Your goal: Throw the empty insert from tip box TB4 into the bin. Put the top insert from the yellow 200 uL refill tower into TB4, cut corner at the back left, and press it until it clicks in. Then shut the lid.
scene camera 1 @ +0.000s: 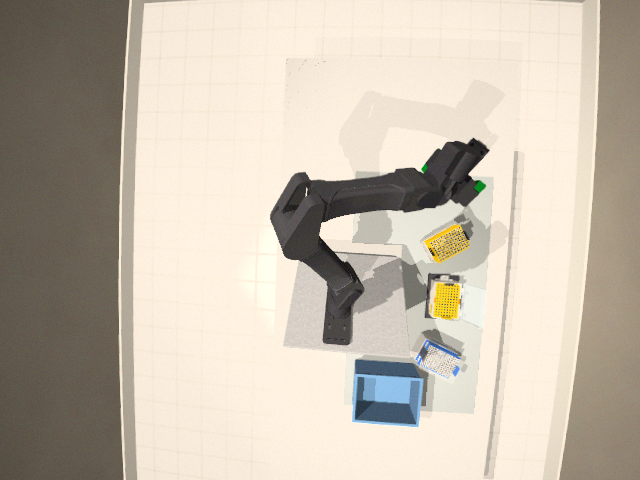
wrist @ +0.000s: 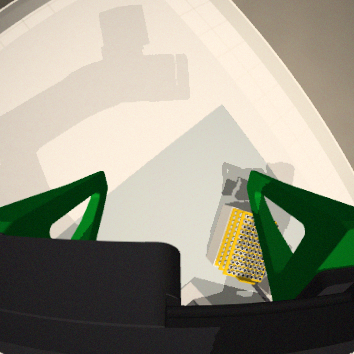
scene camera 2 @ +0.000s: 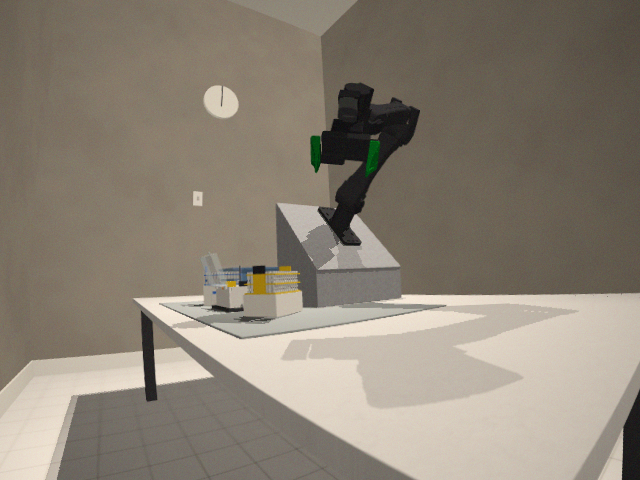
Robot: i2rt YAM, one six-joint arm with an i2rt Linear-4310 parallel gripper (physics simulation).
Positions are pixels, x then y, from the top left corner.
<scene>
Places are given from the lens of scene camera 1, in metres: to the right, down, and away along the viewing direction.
blue-and-white tip box [scene camera 1: 431, 355]: 0.35, 0.36, 0.93
yellow insert full of tips [scene camera 1: 452, 242]: 0.42, 0.01, 0.94
clear lid [scene camera 1: 473, 304]: 0.49, 0.20, 0.94
blue bin [scene camera 1: 386, 393]: 0.24, 0.56, 1.07
The marked spots on the blue bin and the blue-and-white tip box are 0.26 m apart.
</scene>
